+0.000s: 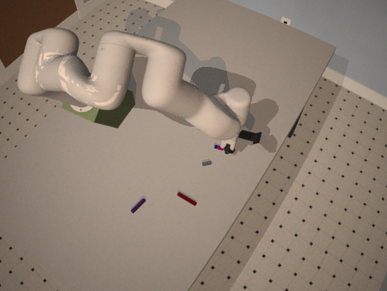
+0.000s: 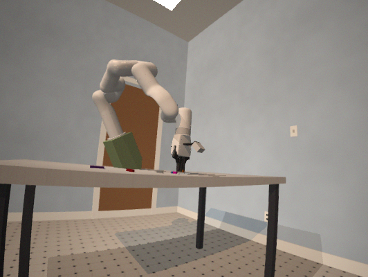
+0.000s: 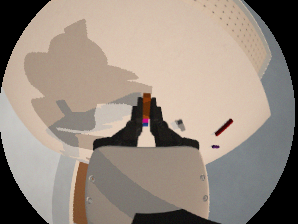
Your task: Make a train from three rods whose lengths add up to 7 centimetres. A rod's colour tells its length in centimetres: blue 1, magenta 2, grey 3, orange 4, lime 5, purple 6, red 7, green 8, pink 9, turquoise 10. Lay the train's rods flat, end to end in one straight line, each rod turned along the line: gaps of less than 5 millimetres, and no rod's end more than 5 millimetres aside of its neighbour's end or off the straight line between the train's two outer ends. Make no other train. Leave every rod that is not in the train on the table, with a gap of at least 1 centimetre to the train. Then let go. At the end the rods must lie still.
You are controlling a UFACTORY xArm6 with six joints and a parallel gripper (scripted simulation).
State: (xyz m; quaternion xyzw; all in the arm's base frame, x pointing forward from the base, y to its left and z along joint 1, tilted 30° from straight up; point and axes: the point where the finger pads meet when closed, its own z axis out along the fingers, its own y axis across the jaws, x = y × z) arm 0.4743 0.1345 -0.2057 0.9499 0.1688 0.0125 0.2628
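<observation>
Now: hand 30 mm past the magenta rod, 10 mm to the left of it and 30 mm above it. From my hand the other things lie so: blue rod (50 mm behind, 20 mm to the right, 30 mm below); orange rod (20 mm below); grey rod (30 mm behind, 90 mm to the right, 30 mm below).
</observation>
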